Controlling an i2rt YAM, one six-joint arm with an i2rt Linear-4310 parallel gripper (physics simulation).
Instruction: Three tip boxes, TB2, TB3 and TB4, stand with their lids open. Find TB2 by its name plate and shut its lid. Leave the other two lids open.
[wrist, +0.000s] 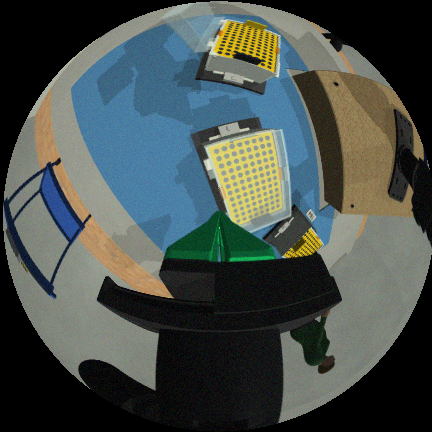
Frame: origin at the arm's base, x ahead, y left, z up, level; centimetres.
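Seen in the pictures: gripper, fingertip midpoint: (218, 216).
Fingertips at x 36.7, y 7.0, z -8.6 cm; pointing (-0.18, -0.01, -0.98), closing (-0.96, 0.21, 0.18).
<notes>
Offsets run from my fingertips to a thing's top centre. "*": to the spot under its first point. Level surfaces: height alone.
The middle tip box {dy -0.4, dx -6.5, dz -2.9 cm} (215, 187) has its clear lid {* dy -1.0, dx -9.0, dz -2.9 cm} (286, 175) lying over the pale yellow tip rack, with the lid's rim along the right side; whether it is fully seated I cannot tell. The far tip box {dy -21.4, dx -11.0, dz -4.0 cm} (240, 68) shows bright yellow tips, and its clear lid (187, 25) stands open on the left. The third tip box {dy +17.9, dx -18.3, dz -4.0 cm} (290, 230), at lower right, is partly hidden by the gripper; its lid is not clearly visible. I cannot read the name plates. My gripper (218, 216) is shut and empty, its green tips at the near end of the middle box.
The boxes stand on a blue mat {dz -10.7 cm} (125, 125). A brown block (370, 175) stands to the right with a black plate (401, 172) on it. A small white label {* dy +14.6, dx -22.8, dz -10.5 cm} (311, 215) is beside the third box. A blue frame (62, 205) is at the left, past the wooden table edge (43, 120).
</notes>
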